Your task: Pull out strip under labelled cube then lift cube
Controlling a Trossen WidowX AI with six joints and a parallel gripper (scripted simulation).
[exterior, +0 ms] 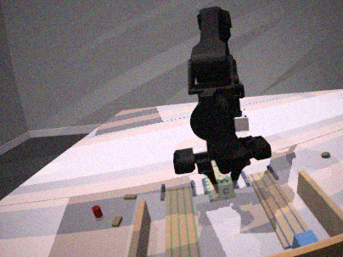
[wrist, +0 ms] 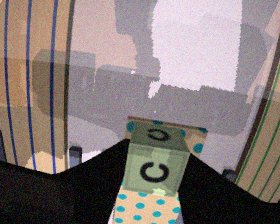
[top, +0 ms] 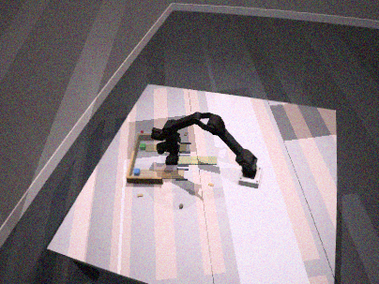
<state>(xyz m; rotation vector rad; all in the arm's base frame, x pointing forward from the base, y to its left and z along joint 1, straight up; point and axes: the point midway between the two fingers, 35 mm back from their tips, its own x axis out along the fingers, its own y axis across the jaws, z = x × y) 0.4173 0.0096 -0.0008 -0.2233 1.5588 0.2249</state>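
The dotted strip is 10 cm behind my gripper tip, 4 cm to the right of it and 1 cm below it. Also, from my gripper tip: cube (1 cm above).
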